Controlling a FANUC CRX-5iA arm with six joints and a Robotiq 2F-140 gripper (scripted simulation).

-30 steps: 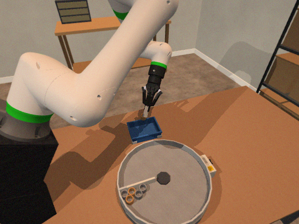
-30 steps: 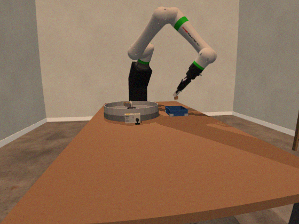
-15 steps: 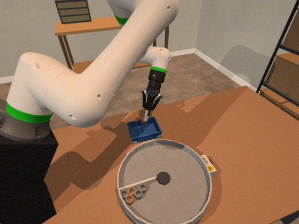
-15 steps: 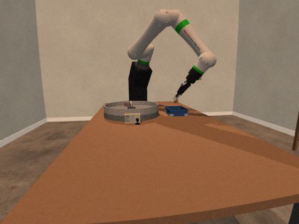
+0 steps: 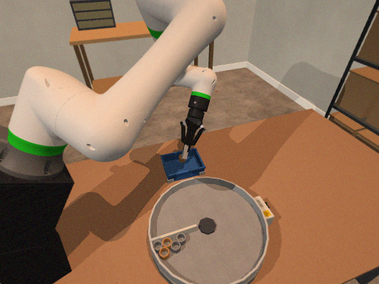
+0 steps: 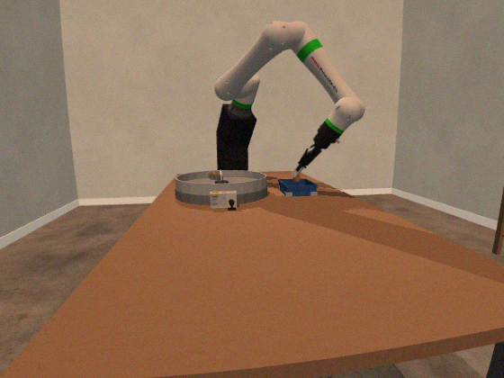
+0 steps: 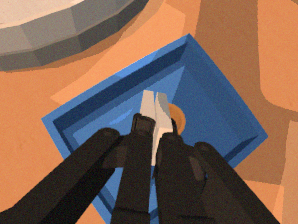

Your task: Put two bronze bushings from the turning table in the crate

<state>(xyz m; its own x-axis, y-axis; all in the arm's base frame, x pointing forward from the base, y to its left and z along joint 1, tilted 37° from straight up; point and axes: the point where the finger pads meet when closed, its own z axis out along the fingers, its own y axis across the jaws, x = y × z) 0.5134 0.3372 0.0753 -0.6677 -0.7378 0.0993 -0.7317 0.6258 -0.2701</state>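
The blue crate is 2 cm behind my hand and 8 cm below it. The rest, counted from my hand: turning table 6 cm ahead, 35 cm to the right, 5 cm below.
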